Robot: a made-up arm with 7 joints.
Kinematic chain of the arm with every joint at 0, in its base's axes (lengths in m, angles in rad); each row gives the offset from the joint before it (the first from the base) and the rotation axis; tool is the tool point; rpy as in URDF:
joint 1: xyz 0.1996 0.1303 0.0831 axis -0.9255 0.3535 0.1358
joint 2: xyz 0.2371 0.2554 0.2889 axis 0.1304 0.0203 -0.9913
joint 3: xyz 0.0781 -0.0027 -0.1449 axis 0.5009 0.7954 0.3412
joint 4: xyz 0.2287 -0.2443 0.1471 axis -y
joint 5: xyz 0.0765 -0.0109 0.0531 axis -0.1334 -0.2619 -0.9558
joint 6: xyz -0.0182 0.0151 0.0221 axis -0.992 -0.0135 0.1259
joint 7: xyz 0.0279 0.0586 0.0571 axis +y
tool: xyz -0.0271 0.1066 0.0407 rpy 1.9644 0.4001 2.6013
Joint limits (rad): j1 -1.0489..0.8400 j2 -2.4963..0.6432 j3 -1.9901..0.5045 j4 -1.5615..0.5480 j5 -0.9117..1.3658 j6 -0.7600..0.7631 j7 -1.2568..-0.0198
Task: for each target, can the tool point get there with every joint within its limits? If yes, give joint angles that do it. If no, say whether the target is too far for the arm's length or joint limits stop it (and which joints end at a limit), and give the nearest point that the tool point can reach.
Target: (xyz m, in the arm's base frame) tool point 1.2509 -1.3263 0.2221
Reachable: no: too far | nearest point 0.7200 -0.4412 0.3426 | short by 1.039 m
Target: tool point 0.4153 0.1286 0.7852
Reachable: yes | joints -0.6710 -0.9793 -0.7368 -0.8157 -0.2339 0.2545 -0.9857
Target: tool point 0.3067 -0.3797 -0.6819
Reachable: no: joint limits stop it (at a limit: joint 1, joint 2, joint 3, joint 4, joint 5, joint 7) | nearest point 0.6027 0.0583 -0.1734 | short by 0.734 m
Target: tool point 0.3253 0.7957 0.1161
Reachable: yes | joints 0.2817 -2.0319 0.1812 -0.3972 0.0544 0.4489 -1.1481
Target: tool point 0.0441 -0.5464 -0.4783
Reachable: no: joint limits stop it (at a limit: joint 1, joint 3, joint 5, joint 6, joint 7) | nearest point 0.1807 -0.2559 0.1279 | short by 0.686 m
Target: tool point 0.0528 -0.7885 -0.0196
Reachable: no: joint limits stop it (at a limit: joint 1, joint 3, joint 5, joint 6, joint 7) | nearest point 0.1874 -0.3828 0.2382 | short by 0.499 m
